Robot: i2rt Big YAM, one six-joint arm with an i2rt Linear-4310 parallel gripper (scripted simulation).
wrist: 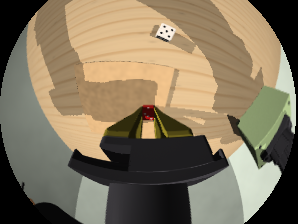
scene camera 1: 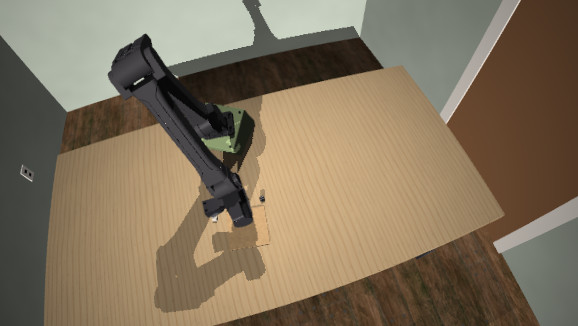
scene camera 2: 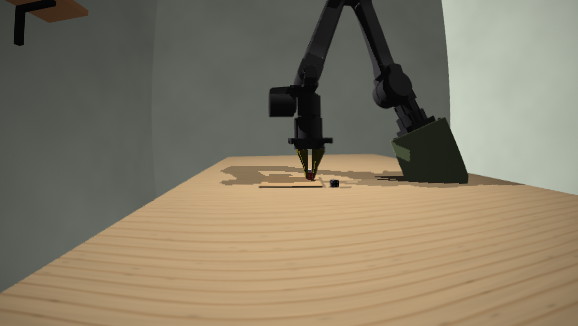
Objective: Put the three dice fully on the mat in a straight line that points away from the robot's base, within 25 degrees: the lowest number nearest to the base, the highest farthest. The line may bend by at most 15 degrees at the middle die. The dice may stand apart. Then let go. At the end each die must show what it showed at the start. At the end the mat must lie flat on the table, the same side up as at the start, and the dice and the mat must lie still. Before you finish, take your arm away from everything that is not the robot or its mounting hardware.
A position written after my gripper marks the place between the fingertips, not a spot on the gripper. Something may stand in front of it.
In view: my gripper (scene camera 2: 310,178) and a tan mat (scene camera 1: 256,234).
The tan mat shows as well in the wrist view (wrist: 109,91). My gripper also shows in the wrist view (wrist: 148,110).
